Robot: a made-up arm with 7 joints. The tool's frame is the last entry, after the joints. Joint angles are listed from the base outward. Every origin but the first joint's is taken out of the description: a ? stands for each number. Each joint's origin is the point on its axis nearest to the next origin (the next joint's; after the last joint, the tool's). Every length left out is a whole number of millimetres.
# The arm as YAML. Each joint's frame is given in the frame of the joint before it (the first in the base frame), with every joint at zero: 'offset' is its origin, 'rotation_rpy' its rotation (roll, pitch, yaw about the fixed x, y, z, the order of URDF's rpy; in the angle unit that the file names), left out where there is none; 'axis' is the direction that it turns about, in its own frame. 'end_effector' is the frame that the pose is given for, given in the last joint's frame.
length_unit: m
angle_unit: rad
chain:
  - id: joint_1
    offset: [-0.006, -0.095, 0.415]
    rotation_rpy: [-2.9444, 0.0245, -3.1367]
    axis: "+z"
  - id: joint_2
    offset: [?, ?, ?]
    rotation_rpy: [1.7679, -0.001, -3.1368]
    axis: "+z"
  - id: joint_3
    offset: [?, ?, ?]
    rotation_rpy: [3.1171, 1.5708, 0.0]
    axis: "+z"
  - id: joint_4
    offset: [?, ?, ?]
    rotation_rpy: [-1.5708, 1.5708, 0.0]
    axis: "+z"
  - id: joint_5
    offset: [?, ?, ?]
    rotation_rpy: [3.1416, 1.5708, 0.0]
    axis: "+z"
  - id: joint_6
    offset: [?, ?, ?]
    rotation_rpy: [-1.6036, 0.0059, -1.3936]
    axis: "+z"
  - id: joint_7
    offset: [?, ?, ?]
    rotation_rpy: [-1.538, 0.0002, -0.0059]
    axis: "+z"
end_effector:
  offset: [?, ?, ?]
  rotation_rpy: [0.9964, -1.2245, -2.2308]
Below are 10 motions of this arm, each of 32 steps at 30 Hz.
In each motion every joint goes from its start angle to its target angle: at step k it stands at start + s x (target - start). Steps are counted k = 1, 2, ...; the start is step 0. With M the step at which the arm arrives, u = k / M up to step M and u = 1 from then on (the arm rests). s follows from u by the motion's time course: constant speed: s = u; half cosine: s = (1 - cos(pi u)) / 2; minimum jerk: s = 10 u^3 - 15 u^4 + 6 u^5.
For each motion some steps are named. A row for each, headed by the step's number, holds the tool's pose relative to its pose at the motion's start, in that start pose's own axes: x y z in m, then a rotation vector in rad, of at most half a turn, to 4 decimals.
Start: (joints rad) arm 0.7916 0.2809 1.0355 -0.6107 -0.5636 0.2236 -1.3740
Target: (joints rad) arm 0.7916 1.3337 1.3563 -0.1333 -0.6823 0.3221 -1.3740
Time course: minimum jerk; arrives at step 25
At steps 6, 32:
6: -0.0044 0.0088 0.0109 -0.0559 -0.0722 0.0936
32: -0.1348 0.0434 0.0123 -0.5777 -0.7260 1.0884

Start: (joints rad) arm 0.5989 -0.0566 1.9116 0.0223 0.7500 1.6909 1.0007
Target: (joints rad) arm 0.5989 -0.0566 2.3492 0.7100 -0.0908 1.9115 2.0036
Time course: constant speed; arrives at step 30
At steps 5, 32:
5: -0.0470 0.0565 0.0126 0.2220 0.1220 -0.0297
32: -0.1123 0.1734 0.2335 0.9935 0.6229 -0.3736

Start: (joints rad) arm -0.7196 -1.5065 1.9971 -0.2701 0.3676 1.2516 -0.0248
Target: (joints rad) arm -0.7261 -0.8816 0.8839 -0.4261 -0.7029 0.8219 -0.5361
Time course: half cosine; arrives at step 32
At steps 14, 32:
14: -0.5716 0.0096 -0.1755 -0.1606 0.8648 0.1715
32: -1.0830 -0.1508 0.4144 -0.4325 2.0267 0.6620

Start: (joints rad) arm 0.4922 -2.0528 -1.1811 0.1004 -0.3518 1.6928 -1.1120
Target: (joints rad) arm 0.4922 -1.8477 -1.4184 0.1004 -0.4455 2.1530 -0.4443
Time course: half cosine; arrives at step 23
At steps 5, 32:
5: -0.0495 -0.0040 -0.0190 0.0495 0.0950 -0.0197
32: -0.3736 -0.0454 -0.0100 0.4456 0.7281 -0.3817

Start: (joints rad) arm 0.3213 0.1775 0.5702 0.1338 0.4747 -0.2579 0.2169
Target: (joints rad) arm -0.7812 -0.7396 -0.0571 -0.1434 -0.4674 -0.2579 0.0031
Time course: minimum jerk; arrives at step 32
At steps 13, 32:
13: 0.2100 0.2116 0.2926 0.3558 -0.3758 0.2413
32: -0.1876 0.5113 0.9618 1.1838 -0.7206 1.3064

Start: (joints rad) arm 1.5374 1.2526 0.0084 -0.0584 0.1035 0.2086 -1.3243
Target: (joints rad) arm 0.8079 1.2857 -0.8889 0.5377 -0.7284 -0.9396 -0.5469
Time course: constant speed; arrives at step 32
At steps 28, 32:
28: -0.7331 -0.2311 1.1724 1.5066 -0.6158 1.5788
32: -0.8138 -0.4574 1.2398 1.6978 -0.6821 1.8120

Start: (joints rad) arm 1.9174 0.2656 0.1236 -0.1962 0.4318 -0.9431 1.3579
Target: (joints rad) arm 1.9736 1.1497 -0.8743 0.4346 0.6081 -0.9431 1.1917
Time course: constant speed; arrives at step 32
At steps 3, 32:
3: -0.0054 0.0119 -0.0655 0.0188 0.1191 0.0234
32: -0.2603 0.3505 -0.3049 0.4084 0.7488 0.5586

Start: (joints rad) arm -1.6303 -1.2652 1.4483 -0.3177 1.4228 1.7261 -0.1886
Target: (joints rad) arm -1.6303 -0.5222 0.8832 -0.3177 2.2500 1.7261 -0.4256
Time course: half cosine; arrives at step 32
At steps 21, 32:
21: -0.1123 0.4557 -0.0034 0.4333 -0.0249 0.2298
32: -0.1725 0.6079 0.0718 0.6187 -0.0370 0.2720

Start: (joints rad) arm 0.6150 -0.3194 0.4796 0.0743 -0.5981 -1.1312 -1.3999
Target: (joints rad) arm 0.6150 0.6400 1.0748 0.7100 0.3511 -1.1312 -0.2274
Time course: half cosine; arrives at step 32
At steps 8, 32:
8: -0.2067 0.1720 0.0201 0.1604 0.1092 0.3229
32: -1.1836 -0.2316 0.3158 0.5441 0.7101 2.1430

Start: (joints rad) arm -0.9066 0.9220 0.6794 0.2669 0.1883 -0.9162 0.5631
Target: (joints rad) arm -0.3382 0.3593 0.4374 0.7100 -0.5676 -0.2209 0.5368
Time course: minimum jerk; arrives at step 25
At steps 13, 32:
13: 0.1040 0.3388 0.3948 0.5088 -0.7161 0.2216
32: -0.0221 0.4733 0.6814 0.9424 -1.1906 0.4160

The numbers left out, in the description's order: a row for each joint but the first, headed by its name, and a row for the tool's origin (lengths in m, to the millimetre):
joint_2: 0.142 -0.372 0.0
joint_3: -0.165 -0.023 0.0
joint_4: 0.074 0.074 0.0
joint_5: 0.114 -0.01 0.0
joint_6: 0.359 -0.117 0.0
joint_7: -0.233 0.374 0.0
tool: 0.273 -0.273 0.0

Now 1 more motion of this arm.
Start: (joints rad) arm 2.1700 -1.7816 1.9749 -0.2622 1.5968 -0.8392 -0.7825
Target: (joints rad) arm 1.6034 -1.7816 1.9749 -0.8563 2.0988 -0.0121 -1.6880
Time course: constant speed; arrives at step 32
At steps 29, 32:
29: -0.3303 -0.3450 -0.0325 -0.7787 0.1721 -0.1792
32: -0.3593 -0.3940 -0.0122 -0.8788 0.1676 -0.1837

